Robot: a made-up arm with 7 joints.
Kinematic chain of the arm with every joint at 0, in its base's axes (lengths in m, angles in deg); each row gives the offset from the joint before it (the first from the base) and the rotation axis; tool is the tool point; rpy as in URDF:
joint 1: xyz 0 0 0.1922 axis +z
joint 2: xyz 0 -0.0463 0.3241 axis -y
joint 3: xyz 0 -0.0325 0.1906 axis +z
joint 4: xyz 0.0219 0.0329 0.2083 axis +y
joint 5: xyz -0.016 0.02 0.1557 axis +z
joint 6: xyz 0 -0.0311 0.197 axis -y
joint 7: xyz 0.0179 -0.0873 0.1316 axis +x
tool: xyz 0 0 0 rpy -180 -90 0
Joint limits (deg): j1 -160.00..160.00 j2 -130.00..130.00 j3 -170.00..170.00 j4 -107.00..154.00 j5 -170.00..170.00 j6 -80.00..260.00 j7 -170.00..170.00
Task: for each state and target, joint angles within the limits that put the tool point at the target. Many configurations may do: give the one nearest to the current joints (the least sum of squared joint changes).
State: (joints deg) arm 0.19 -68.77 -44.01 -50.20 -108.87 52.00 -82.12
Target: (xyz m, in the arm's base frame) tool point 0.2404 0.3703 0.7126
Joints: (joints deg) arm 2.11 -72.66 -53.14 -87.80 -99.93 58.43 -82.12
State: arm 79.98 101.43 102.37 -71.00 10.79 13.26 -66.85
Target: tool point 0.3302 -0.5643 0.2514
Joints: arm 64.25 122.49 78.29 -81.73 8.47 16.56 -66.85
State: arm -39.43 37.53 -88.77 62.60 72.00 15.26 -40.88
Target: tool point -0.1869 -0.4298 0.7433
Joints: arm -33.59 39.29 -65.40 112.08 78.63 7.90 -40.88
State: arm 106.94 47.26 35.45 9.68 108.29 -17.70 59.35
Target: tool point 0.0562 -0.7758 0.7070
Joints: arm 114.44 79.58 51.11 29.85 106.60 -36.53 59.35
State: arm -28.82 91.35 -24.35 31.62 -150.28 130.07 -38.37
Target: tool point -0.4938 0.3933 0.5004
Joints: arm -32.20 114.12 -12.71 41.44 -155.39 145.01 -38.37
